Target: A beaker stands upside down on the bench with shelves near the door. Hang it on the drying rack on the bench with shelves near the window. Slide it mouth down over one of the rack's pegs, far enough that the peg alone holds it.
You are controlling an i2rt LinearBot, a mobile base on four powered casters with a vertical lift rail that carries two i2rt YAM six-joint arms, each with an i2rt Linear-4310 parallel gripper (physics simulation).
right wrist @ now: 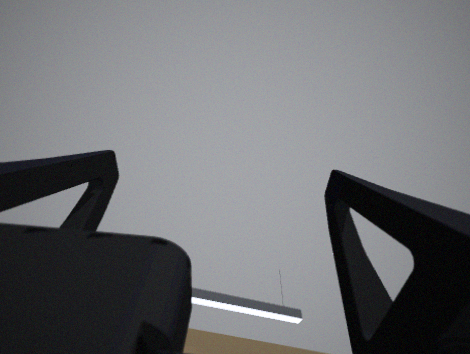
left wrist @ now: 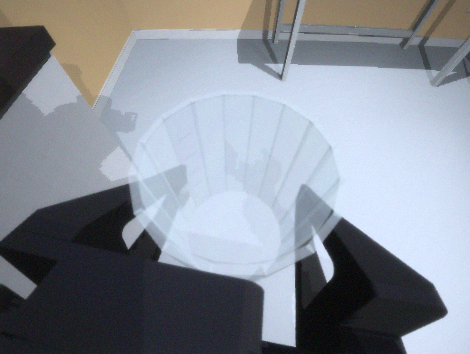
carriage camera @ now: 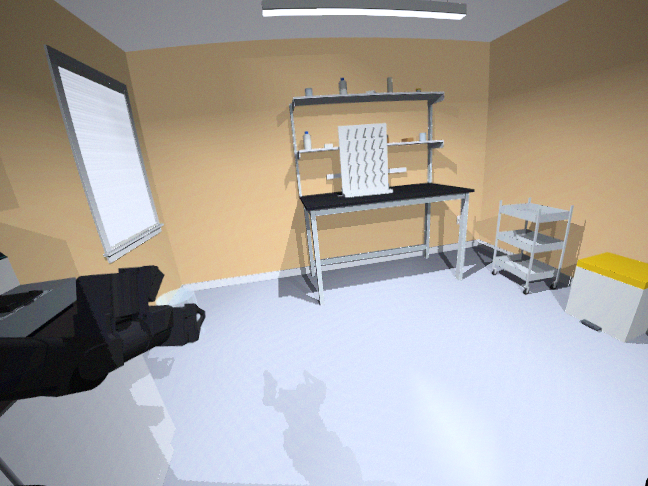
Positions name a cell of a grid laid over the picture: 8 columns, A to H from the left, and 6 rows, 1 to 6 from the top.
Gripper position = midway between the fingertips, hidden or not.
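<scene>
There's a clear glass beaker (left wrist: E4) here, and the right wrist view doesn't show that beaker, it's out of frame there. I can also see a bench with shelves (carriage camera: E3) and a white wheeled cart (carriage camera: G4). As for my grippers, you'd find my left gripper (carriage camera: C4) here, and the left wrist view shows my left gripper (left wrist: E4) too, while my right gripper is at (right wrist: D3).
</scene>
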